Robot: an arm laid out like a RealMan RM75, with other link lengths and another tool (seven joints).
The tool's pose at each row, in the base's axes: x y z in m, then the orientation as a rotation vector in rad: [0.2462 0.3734 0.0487 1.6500 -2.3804 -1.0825]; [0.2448 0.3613 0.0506 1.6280 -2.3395 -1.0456]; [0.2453 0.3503 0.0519 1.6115 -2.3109 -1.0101]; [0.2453 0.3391 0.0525 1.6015 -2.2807 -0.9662]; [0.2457 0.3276 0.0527 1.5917 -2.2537 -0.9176]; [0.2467 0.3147 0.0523 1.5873 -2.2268 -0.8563]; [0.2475 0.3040 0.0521 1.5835 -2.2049 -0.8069]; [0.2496 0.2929 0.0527 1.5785 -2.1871 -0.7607]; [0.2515 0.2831 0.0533 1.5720 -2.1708 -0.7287]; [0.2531 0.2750 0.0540 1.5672 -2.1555 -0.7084]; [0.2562 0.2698 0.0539 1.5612 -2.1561 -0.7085]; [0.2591 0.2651 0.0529 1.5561 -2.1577 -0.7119]
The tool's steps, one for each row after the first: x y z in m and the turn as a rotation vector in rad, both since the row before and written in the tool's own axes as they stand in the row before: [0.0101 0.0000 -0.0071 -0.0205 0.0510 0.0167]; [0.0089 -0.0017 -0.0064 -0.0112 0.0419 0.0138]; [0.0097 -0.0018 -0.0054 -0.0067 0.0469 0.0103]; [0.0101 -0.0025 -0.0049 -0.0023 0.0478 0.0112]; [0.0114 -0.0037 -0.0048 0.0052 0.0543 0.0094]; [0.0096 -0.0031 -0.0035 0.0048 0.0438 0.0075]; [0.0096 -0.0038 -0.0045 0.0062 0.0394 0.0083]; [0.0086 -0.0034 -0.0037 0.0012 0.0304 0.0069]; [0.0072 -0.0028 -0.0030 -0.0022 0.0227 0.0037]; [0.0040 -0.0037 -0.0026 -0.0022 0.0008 0.0042]; [0.0036 -0.0040 -0.0017 -0.0026 -0.0020 0.0031]
